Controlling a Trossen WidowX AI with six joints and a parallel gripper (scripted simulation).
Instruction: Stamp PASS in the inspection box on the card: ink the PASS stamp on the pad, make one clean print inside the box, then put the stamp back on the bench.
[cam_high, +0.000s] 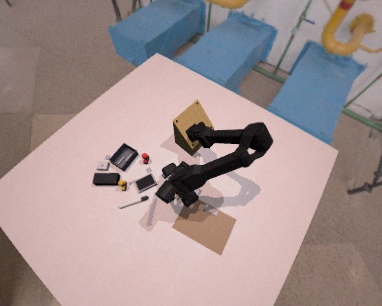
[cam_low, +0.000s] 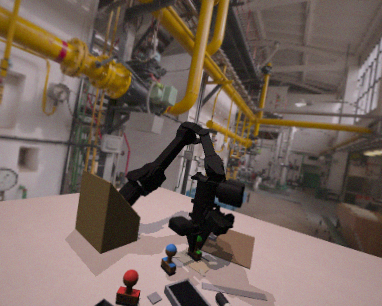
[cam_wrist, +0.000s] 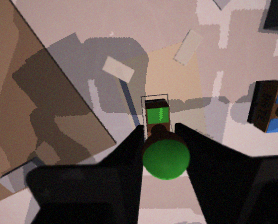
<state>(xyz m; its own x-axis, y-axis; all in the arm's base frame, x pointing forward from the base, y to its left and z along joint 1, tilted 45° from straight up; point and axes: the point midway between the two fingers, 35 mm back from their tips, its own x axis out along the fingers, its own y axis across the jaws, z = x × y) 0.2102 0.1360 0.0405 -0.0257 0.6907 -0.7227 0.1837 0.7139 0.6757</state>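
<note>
Right now the green-knobbed stamp is right at my gripper tip. Round my gripper tip: grey ruler: 14 cm ahead, 3 cm to the right, 2 cm below; then blue-knobbed stamp: 10 cm to the right, 1 cm behind; then cream card: 2 cm below, 1 cm to the right, 1 cm ahead.
</note>
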